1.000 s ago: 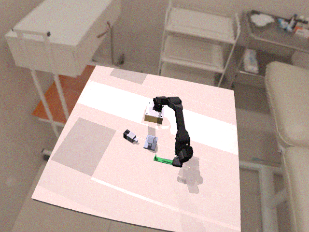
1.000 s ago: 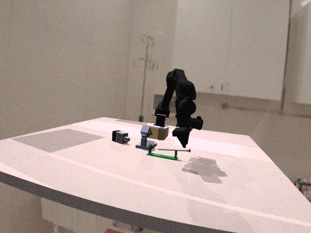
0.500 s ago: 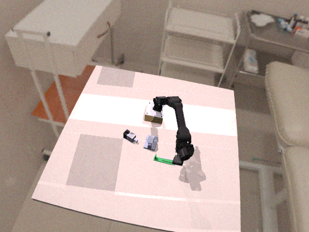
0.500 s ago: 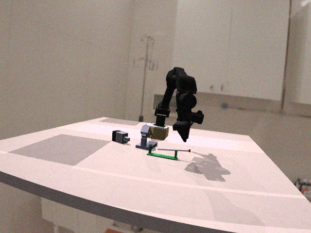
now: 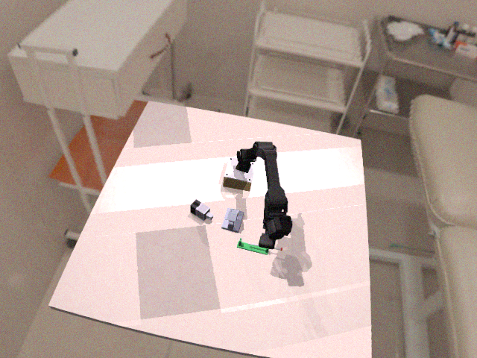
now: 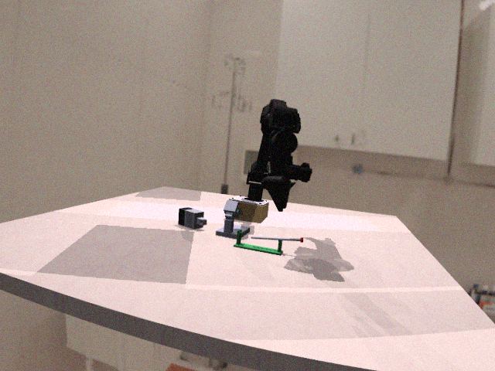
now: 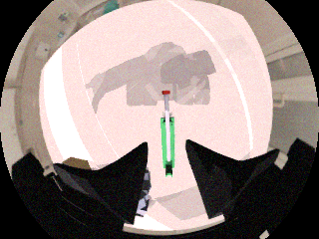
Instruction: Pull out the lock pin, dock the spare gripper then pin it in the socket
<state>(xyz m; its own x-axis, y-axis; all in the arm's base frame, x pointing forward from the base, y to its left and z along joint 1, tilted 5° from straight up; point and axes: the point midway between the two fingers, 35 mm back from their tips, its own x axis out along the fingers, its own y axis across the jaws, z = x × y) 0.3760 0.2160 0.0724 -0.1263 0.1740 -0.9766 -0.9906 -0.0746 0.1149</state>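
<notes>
Right now the green rack is 10 mm ahead of my gripper tip, 60 mm to the right of it and 100 mm below it. Round my gripper tip: grey mount: 80 mm behind, 180 mm to the right, 70 mm below; spare gripper: 80 mm behind, 330 mm to the right, 100 mm below.
</notes>
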